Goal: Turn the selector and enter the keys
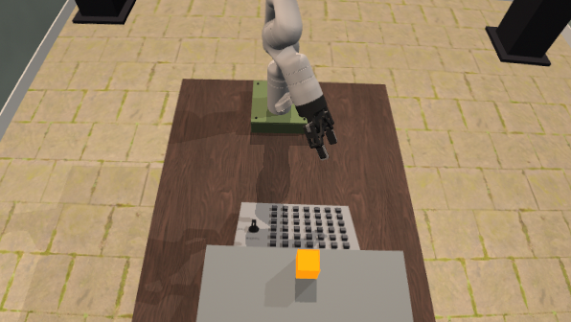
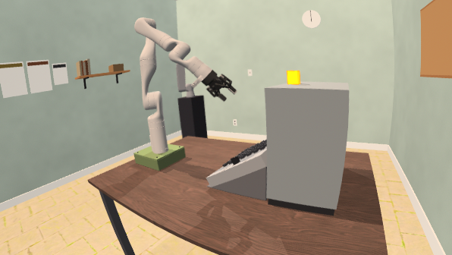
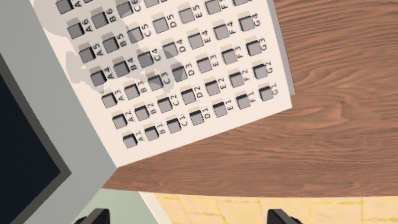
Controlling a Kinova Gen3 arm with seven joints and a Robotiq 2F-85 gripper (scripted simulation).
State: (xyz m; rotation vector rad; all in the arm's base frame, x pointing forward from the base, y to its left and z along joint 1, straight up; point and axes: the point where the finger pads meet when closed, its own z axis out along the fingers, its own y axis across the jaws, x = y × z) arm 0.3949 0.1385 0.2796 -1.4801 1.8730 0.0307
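Now: the D4 key 230 mm below my hand, 130 mm ahead of it and 30 mm to the right of it. Round my hand: D3 key: 230 mm below, 130 mm ahead; C3 key: 210 mm below, 160 mm ahead; E3 key: 250 mm below, 100 mm ahead.
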